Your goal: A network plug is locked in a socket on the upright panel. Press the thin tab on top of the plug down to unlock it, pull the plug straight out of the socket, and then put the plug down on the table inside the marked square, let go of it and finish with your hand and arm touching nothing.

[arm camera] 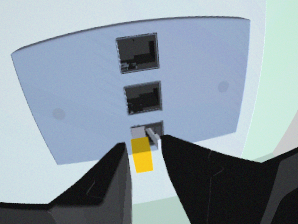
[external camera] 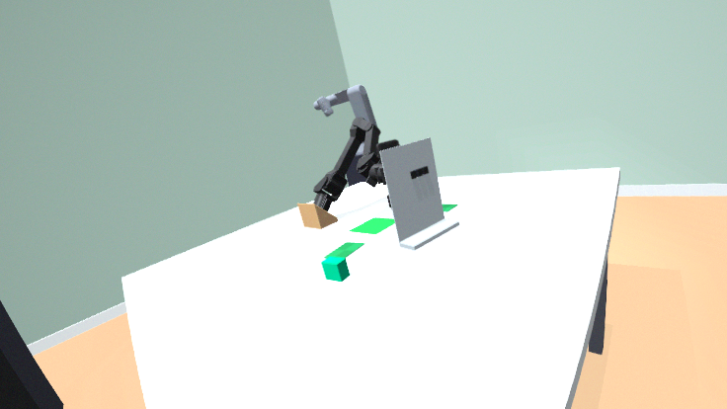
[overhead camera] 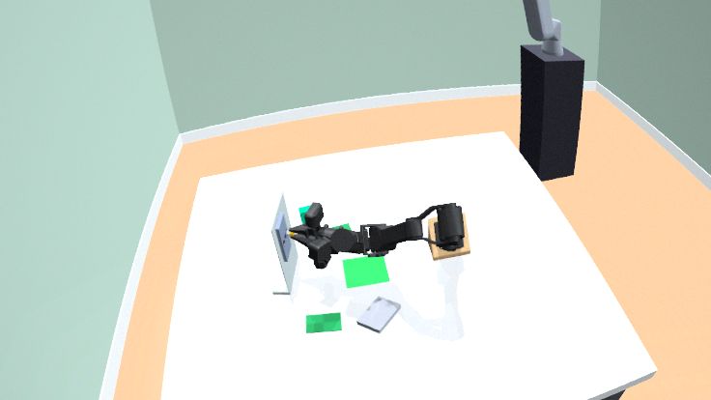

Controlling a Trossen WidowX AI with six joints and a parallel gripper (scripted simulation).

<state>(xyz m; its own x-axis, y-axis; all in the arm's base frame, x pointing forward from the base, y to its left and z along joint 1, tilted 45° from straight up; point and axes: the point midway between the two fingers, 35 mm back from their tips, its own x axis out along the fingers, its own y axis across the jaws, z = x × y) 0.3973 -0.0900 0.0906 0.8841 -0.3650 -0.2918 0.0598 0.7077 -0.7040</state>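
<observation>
Right now the yellow plug is 1 cm ahead of my gripper tip. Round my gripper tip: green marked square 19 cm behind, 3 cm to the left, 16 cm below; then small green cube 5 cm behind, 26 cm to the right, 14 cm below; then grey panel 3 cm ahead, 1 cm to the left, 5 cm below.
</observation>
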